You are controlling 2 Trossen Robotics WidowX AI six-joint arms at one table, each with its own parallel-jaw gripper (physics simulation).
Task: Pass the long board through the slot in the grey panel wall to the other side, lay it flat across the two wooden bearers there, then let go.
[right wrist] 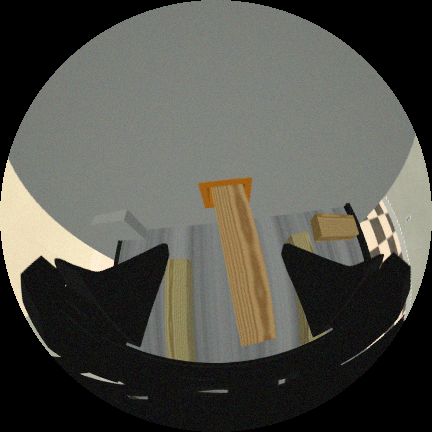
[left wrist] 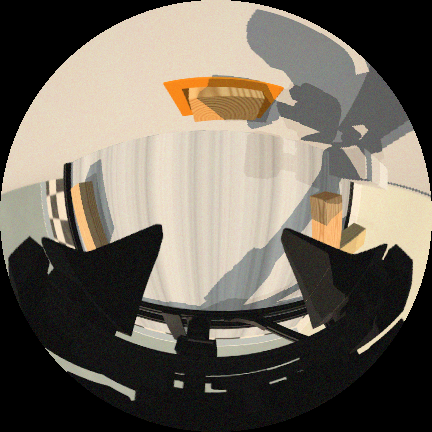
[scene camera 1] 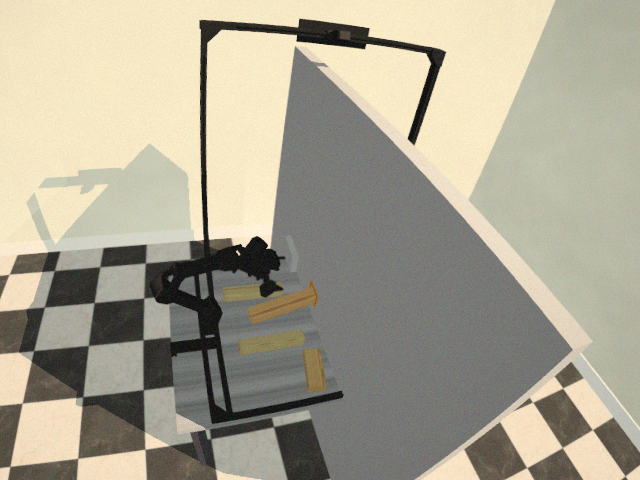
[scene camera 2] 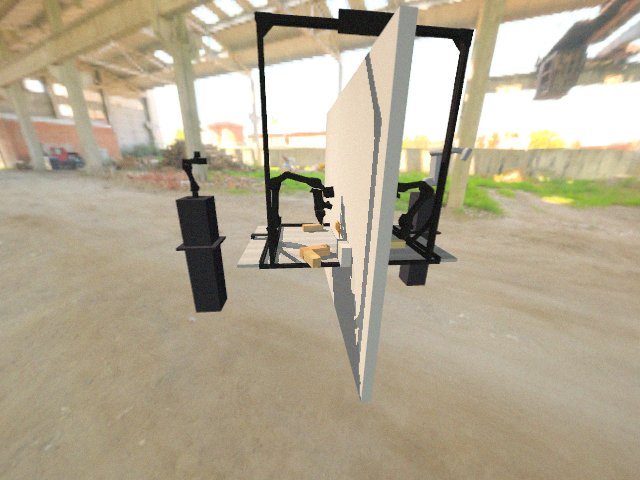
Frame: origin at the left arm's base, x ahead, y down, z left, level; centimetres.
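Where they show: left gripper, fingertip midpoint: [left wrist: 224,232] [scene camera 2: 320,222]; right gripper, fingertip midpoint: [right wrist: 227,250] [scene camera 1: 280,279]; left arm's base, link origin: [left wrist: 198,322]; right arm's base, link origin: [scene camera 1: 208,328] [scene camera 2: 404,236].
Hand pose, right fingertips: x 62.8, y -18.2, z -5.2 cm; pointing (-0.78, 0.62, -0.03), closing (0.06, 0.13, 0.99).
Each offset is from my right fingertips to the top centre of the thing.
The long board [scene camera 1: 281,305] [right wrist: 247,275] stands with one end in the orange-rimmed slot [scene camera 1: 315,298] [right wrist: 204,195] of the grey panel wall [scene camera 1: 387,258] [scene camera 2: 356,129] [right wrist: 215,100]. Its end grain [left wrist: 227,108] shows at the slot on the left arm's side. Whether its near end touches the table is unclear. My right gripper [scene camera 1: 281,273] [right wrist: 227,250] is open and empty, above the board, with fingers spread to either side in the right wrist view. My left gripper [scene camera 2: 326,213] [left wrist: 224,232] is open and empty, below the slot in its wrist view. Two wooden bearers {dx -34.2, dy +15.7, dz +30.1 cm} [scene camera 2: 312,227] [left wrist: 90,215], {dx -36.8, dy +15.1, dz -21.1 cm} [scene camera 2: 321,249] [left wrist: 327,225] lie on its side.
On the right arm's side, two pale beams {dx +8.2, dy +15.7, dz -10.5 cm} [scene camera 1: 240,293] [right wrist: 179,310], {dx +5.8, dy +15.7, dz +15.9 cm} [scene camera 1: 271,342] lie either side of the board, and a short block {dx -7.2, dy +16.3, dz +30.6 cm} [scene camera 1: 314,369] [right wrist: 337,228] lies near the wall. Another block {dx -39.2, dy +15.1, dz -31.0 cm} [scene camera 2: 311,258] [left wrist: 354,237] lies by one bearer. A black frame [scene camera 1: 204,129] [scene camera 2: 264,124] surrounds the table.
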